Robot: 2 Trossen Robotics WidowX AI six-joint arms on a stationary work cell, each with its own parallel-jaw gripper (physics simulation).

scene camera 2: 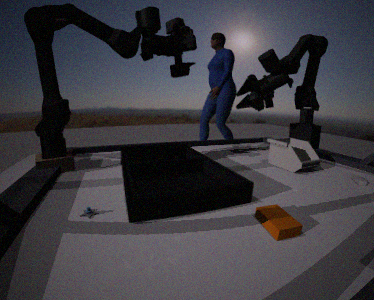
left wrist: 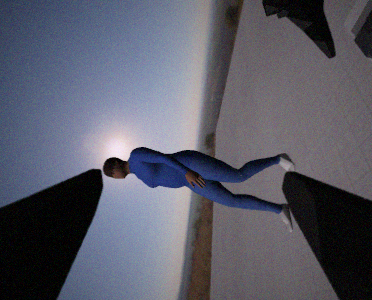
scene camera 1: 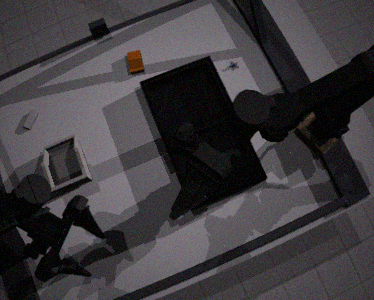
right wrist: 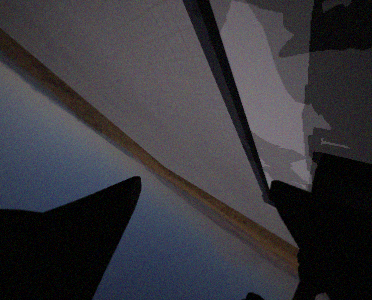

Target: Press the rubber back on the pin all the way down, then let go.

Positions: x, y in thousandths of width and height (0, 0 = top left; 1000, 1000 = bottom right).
Scene:
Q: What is my right gripper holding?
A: Nothing.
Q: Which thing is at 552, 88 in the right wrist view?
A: A dark raised rim.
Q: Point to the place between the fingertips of my right gripper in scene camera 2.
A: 632, 338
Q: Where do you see a black tray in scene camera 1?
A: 520, 312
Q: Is my left gripper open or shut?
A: Open.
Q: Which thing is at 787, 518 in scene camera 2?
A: A grey box.

